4 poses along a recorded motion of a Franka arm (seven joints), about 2.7 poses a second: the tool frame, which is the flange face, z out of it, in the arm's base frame.
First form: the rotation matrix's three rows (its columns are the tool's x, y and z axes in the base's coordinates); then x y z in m. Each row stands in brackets.
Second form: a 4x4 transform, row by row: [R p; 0 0 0 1], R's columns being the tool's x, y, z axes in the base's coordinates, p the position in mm. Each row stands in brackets. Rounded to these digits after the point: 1 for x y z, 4 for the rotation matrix.
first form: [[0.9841, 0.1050, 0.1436], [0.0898, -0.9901, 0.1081], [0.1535, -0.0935, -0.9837]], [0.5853, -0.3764, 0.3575]
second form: [[0.9841, 0.1050, 0.1436, 585.3], [0.0898, -0.9901, 0.1081, -376.4], [0.1535, -0.0935, -0.9837, 357.5], [0, 0, 0, 1]]
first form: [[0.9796, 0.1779, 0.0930], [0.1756, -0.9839, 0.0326], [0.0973, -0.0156, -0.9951]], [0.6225, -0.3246, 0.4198]
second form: [[0.9796, 0.1779, 0.0930, 622.5], [0.1756, -0.9839, 0.0326, -324.6], [0.0973, -0.0156, -0.9951, 419.8], [0, 0, 0, 1]]
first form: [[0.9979, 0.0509, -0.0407], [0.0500, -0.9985, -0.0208], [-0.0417, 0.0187, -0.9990]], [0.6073, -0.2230, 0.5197]
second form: [[0.9979, 0.0509, -0.0407, 607.3], [0.0500, -0.9985, -0.0208, -223.0], [-0.0417, 0.0187, -0.9990, 519.7], [0, 0, 0, 1]]
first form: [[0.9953, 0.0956, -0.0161], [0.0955, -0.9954, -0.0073], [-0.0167, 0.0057, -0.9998]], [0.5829, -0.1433, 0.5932]
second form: [[0.9953, 0.0956, -0.0161, 582.9], [0.0955, -0.9954, -0.0073, -143.3], [-0.0167, 0.0057, -0.9998, 593.2], [0, 0, 0, 1]]
